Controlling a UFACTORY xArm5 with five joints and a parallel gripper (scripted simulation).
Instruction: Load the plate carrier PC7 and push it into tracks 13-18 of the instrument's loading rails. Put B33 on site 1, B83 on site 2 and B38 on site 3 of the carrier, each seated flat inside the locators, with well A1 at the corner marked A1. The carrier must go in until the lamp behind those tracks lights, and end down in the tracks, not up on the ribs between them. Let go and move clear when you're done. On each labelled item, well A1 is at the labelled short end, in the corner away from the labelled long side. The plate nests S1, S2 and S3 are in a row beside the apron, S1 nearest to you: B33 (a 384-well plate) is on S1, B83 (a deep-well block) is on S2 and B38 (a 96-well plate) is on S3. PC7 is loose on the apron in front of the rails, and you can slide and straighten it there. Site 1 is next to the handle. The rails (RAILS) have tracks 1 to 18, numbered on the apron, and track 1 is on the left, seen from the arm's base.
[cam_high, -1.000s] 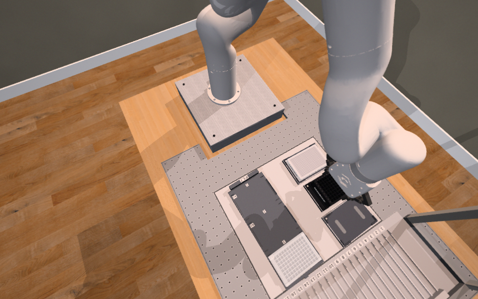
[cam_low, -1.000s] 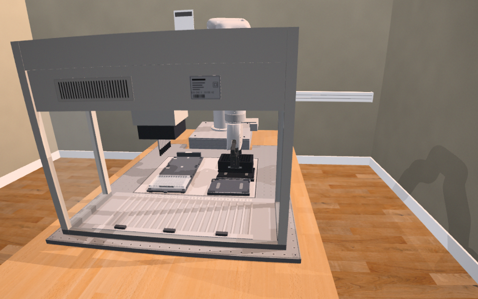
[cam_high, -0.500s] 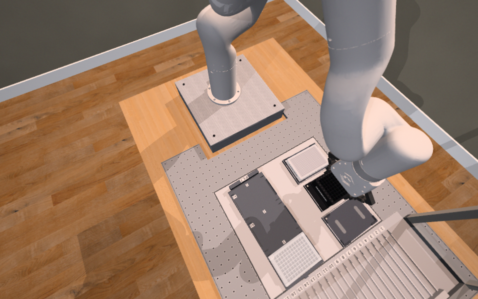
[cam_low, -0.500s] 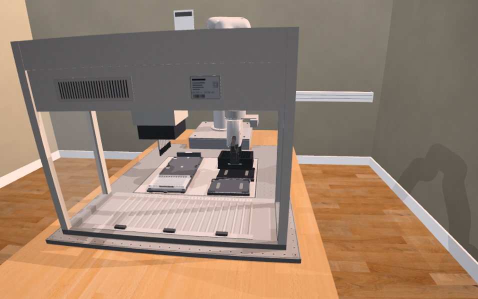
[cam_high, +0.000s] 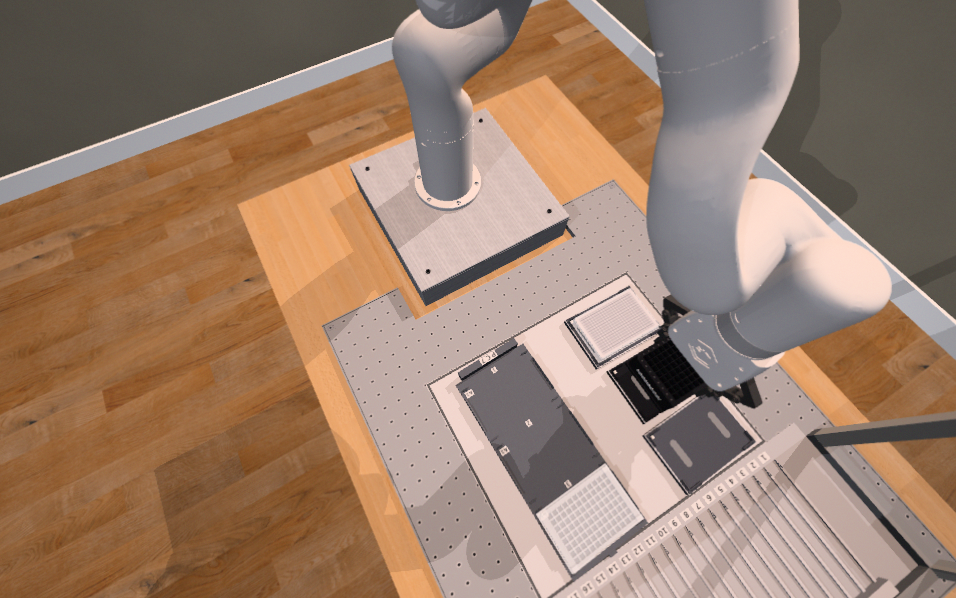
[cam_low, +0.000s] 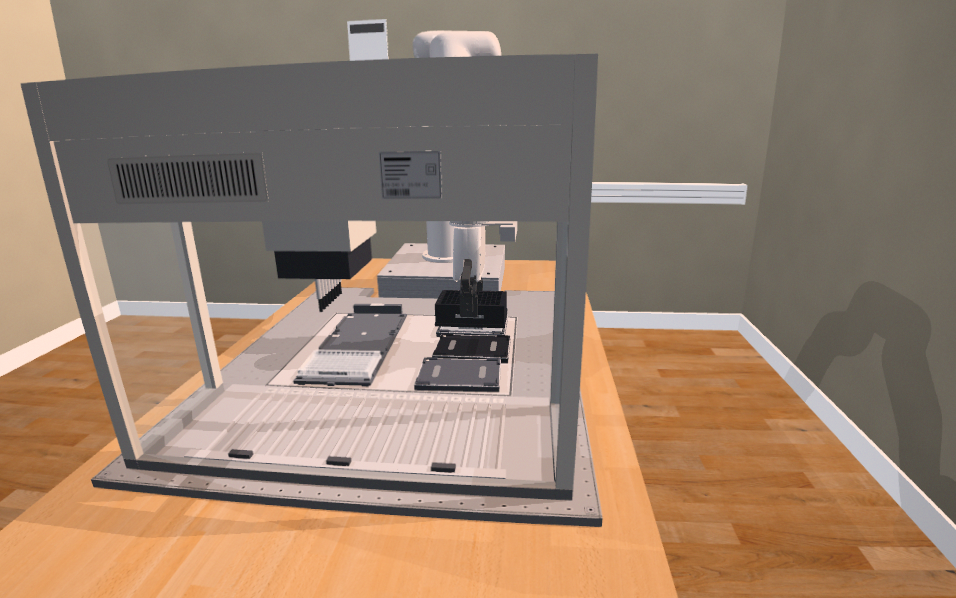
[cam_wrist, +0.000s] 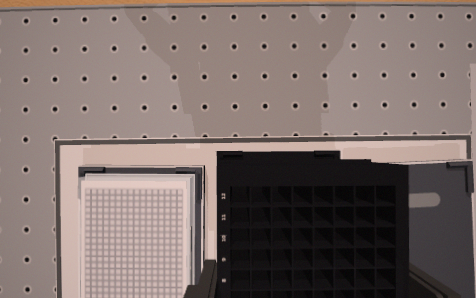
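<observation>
Now: hand 23 cm to the left of the plate carrier PC7, 8 cm above it and 3 cm short of it. From my hand the other things lie so: black deep-well block B83: 1 cm below; then plate nest S3: 11 cm ahead, 9 cm below; then plate nest S2: 9 cm below.
</observation>
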